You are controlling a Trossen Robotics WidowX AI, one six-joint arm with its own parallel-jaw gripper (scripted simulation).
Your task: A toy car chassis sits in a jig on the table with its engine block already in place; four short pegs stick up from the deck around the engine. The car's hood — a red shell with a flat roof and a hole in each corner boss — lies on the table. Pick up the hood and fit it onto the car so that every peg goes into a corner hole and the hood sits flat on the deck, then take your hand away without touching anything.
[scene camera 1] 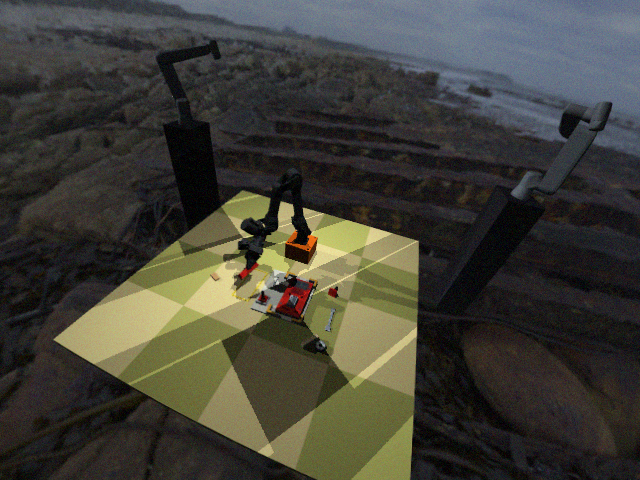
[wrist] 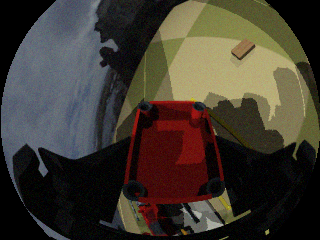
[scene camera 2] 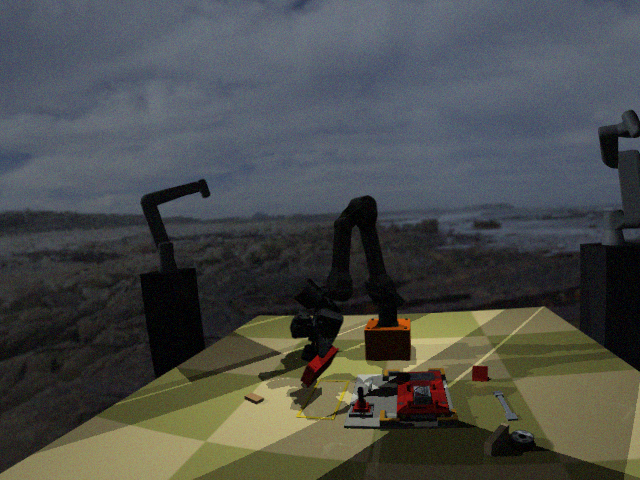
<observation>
My gripper (scene camera 2: 317,365) holds a hood (wrist: 173,158).
My gripper shows as well in the wrist view (wrist: 173,141).
</observation>
